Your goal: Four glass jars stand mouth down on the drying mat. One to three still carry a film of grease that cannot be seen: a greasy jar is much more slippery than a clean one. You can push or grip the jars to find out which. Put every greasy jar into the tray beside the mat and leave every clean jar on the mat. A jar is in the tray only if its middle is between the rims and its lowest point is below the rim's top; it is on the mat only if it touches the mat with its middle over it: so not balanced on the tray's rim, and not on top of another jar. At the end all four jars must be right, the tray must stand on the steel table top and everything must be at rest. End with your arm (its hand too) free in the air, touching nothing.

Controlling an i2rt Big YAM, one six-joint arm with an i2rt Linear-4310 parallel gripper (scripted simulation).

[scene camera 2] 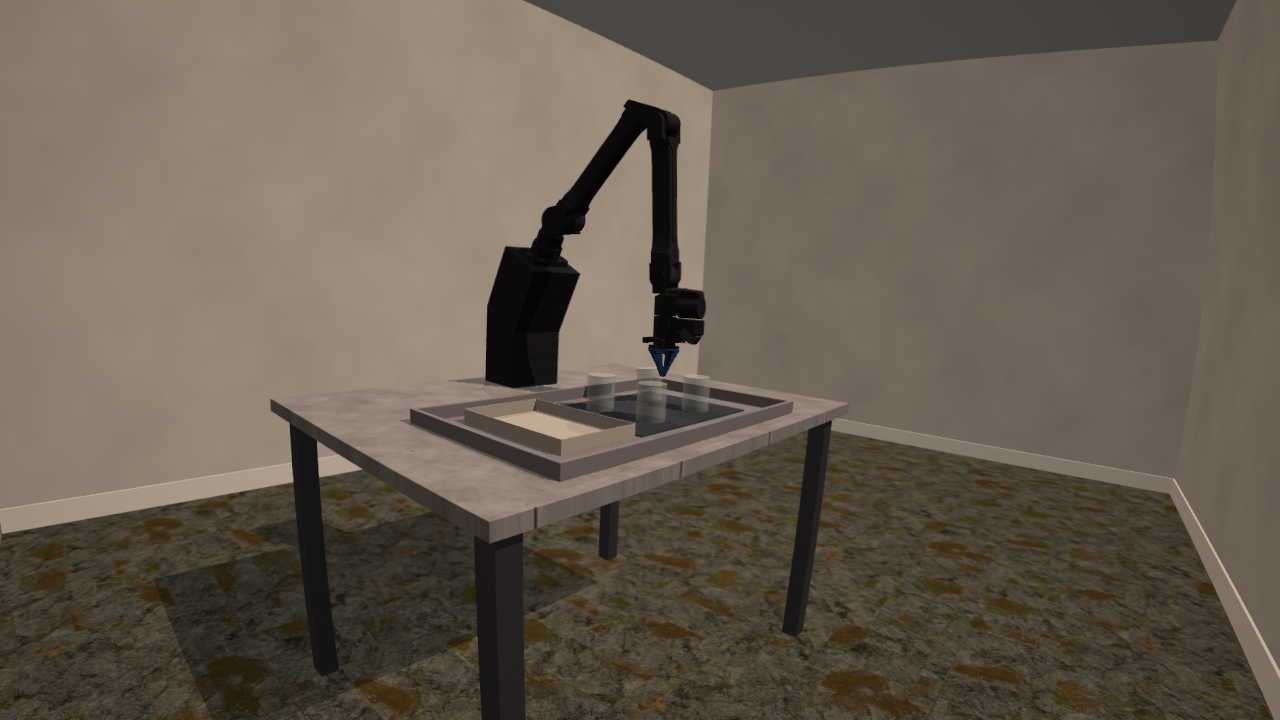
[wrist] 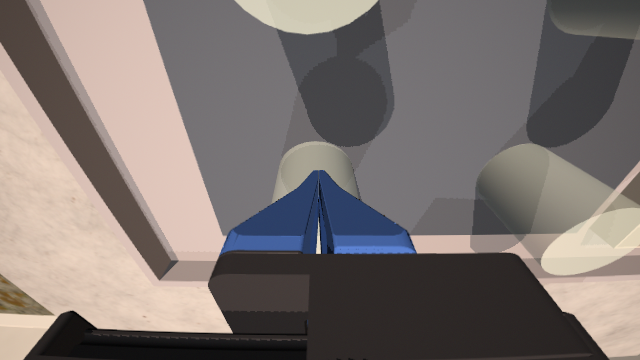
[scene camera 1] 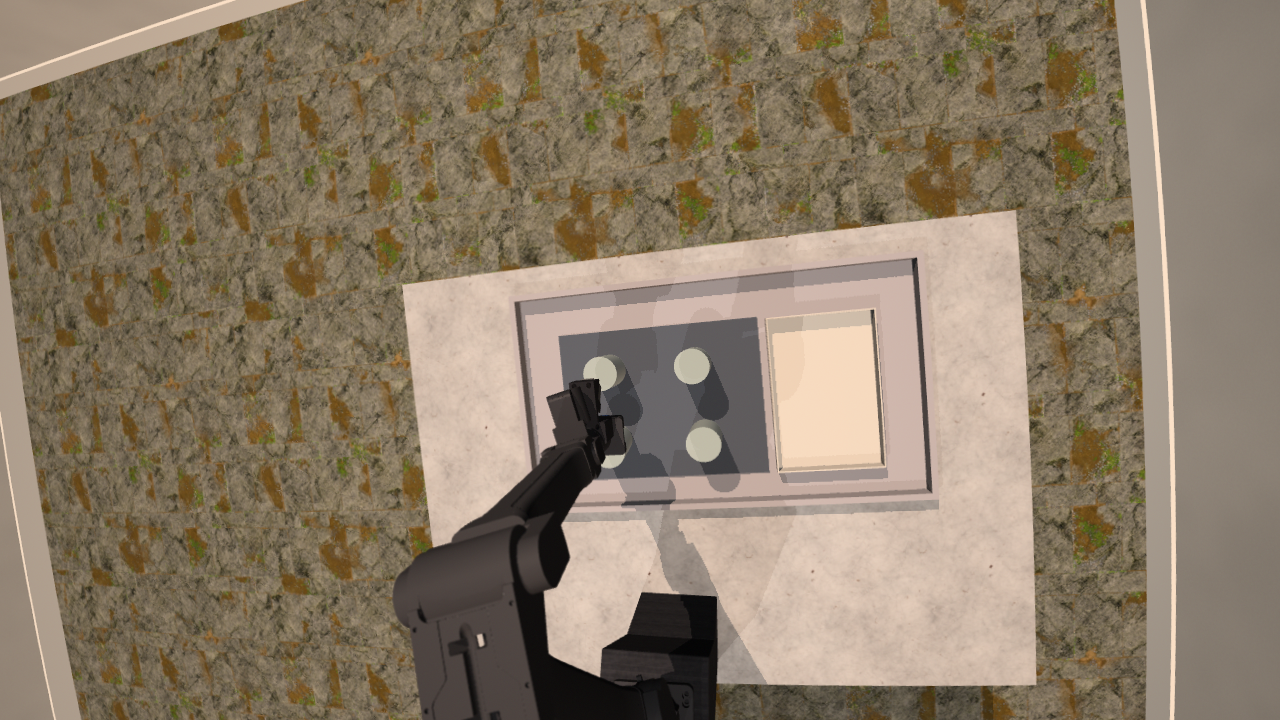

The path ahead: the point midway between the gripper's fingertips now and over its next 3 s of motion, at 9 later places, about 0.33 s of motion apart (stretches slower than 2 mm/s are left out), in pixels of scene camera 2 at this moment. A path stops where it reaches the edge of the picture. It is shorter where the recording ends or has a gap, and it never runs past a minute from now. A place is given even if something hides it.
My gripper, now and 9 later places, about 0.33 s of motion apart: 662, 376; 663, 376; 670, 377; 674, 378; 674, 378; 672, 374; 673, 357; 675, 349; 673, 349; 668, 350
